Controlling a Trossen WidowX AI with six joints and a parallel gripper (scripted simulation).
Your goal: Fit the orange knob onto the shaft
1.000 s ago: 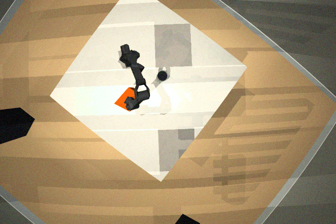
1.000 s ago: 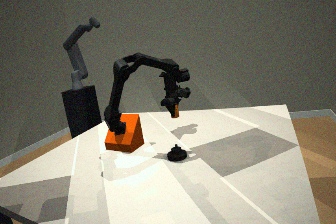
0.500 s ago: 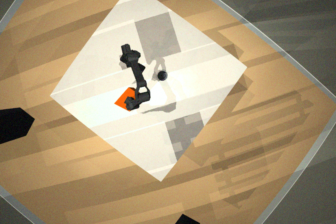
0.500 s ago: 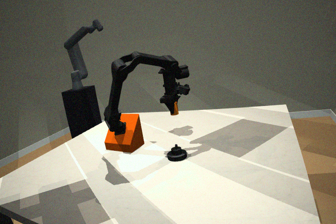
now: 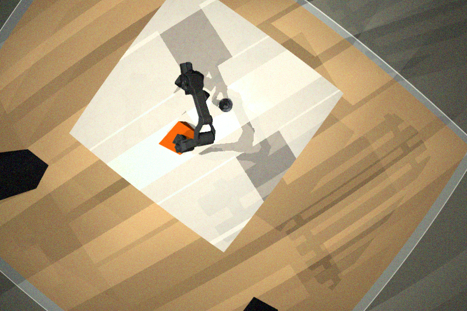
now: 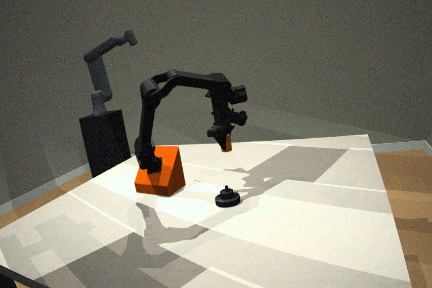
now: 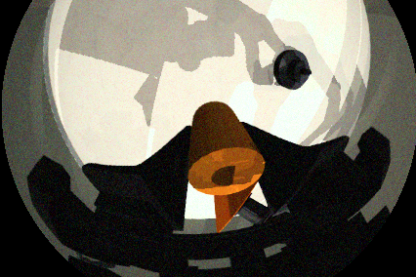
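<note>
Now: the round dark pedestal 4 cm ahead of my gripper tip, 18 cm to the right of it and 11 cm below it. From my gripper tip the other things lie so: orange knob: 2 cm above.
</note>
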